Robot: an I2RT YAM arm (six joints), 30 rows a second.
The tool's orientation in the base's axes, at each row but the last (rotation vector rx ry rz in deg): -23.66 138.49 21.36; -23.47 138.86 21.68; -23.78 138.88 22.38; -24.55 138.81 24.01; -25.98 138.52 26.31; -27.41 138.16 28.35; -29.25 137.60 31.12
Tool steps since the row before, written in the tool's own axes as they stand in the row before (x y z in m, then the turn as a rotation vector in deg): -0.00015 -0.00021 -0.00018 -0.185 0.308 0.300; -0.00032 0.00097 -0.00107 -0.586 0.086 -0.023; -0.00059 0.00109 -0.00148 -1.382 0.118 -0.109; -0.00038 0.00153 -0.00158 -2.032 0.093 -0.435; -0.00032 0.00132 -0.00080 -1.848 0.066 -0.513; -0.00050 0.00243 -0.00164 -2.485 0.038 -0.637; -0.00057 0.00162 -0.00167 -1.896 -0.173 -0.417
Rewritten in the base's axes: 0.00009 -0.00023 0.00020 0.185 0.426 -0.056; -0.00072 0.00055 0.00117 0.391 0.184 0.406; -0.00079 0.00055 0.00168 0.925 0.337 0.983; -0.00117 0.00082 0.00171 1.246 0.315 1.636; -0.00074 0.00089 0.00108 1.081 0.220 1.571; -0.00154 0.00146 0.00208 1.502 0.275 2.061; -0.00116 0.00067 0.00199 1.276 0.074 1.471
